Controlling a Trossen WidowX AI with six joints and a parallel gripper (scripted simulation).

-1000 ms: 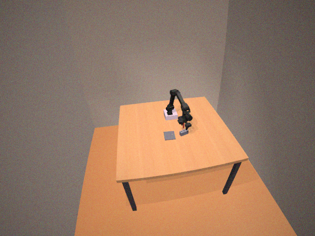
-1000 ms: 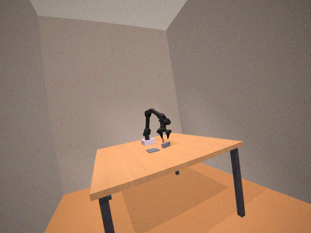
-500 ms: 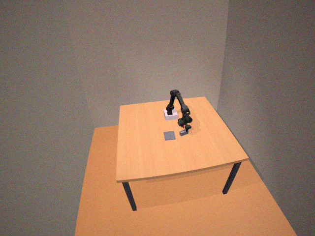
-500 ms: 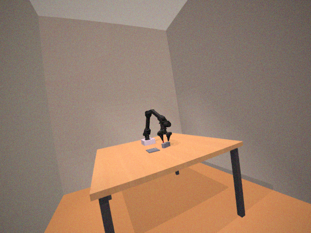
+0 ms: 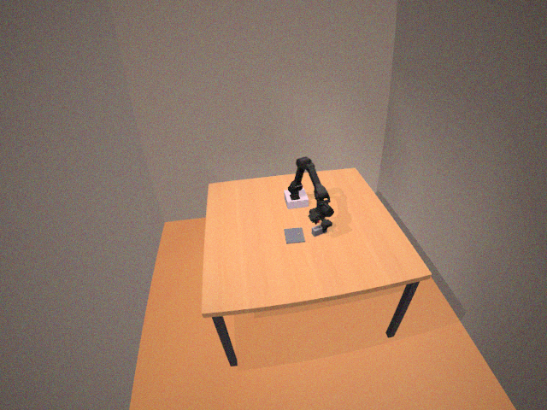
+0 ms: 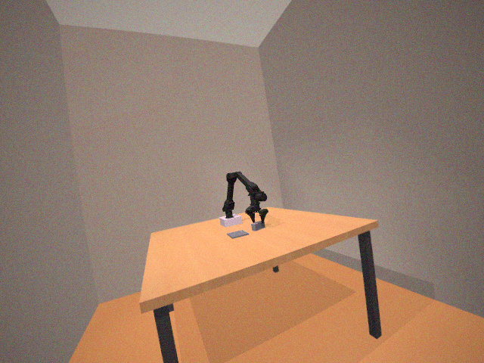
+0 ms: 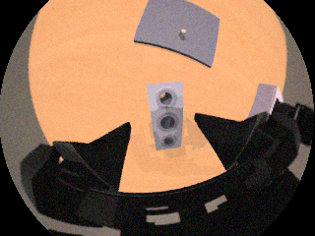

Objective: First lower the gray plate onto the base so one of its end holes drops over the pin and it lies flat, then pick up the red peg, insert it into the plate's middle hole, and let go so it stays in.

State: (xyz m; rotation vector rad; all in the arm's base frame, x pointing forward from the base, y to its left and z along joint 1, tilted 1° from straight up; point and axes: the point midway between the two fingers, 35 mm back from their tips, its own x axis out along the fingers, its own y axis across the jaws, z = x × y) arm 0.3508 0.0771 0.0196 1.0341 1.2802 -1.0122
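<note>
The gray plate is 10 mm below my gripper tip. From my gripper tip the other things lie so: base: 20 mm behind, 150 mm to the right, 40 mm below.
</note>
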